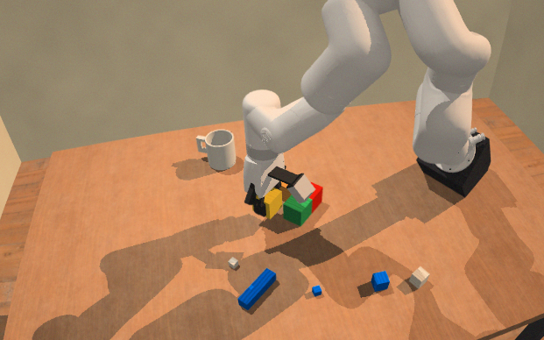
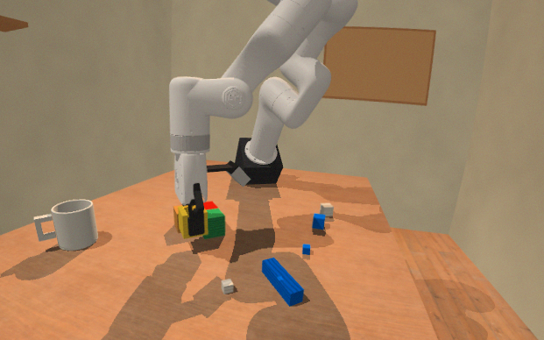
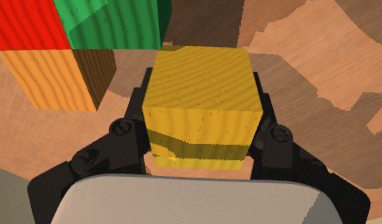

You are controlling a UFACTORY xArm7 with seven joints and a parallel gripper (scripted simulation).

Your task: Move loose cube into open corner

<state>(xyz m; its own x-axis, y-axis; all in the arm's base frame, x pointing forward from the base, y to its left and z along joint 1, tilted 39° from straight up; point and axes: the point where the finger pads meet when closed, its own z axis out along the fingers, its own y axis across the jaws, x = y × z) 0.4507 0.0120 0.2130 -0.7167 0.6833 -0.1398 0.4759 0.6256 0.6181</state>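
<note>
Right now the green cube is 70 mm behind my hand, 40 mm below it and 10 mm to the right of it. From my hand the other things lie so: yellow cube (right at my hand); then red cube (100 mm behind, 50 mm to the right, 40 mm below); then orange cube (80 mm to the right, 60 mm behind, 40 mm below).
</note>
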